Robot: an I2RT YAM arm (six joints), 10 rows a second.
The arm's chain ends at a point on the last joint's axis. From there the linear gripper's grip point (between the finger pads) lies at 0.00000 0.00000 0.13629 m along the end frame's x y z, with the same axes.
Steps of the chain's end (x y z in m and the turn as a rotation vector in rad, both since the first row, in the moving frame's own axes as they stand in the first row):
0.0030, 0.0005, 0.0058, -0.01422, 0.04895, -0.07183
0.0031, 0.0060, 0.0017, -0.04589, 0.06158, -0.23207
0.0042, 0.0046, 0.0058, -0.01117, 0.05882, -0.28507
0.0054, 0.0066, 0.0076, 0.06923, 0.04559, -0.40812
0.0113, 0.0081, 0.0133, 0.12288, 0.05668, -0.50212
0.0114, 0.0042, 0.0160, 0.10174, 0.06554, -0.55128
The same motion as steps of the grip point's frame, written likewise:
0.0097, 0.0022, 0.0056, -0.01422, 0.04895, -0.07183
0.0121, 0.0112, 0.0013, -0.04589, 0.06158, -0.23207
0.0123, 0.0050, 0.0056, -0.01117, 0.05882, -0.28507
0.0095, -0.0038, 0.0071, 0.06923, 0.04559, -0.40812
0.0146, -0.0098, 0.0121, 0.12288, 0.05668, -0.50212
0.0161, -0.0113, 0.0150, 0.10174, 0.06554, -0.55128

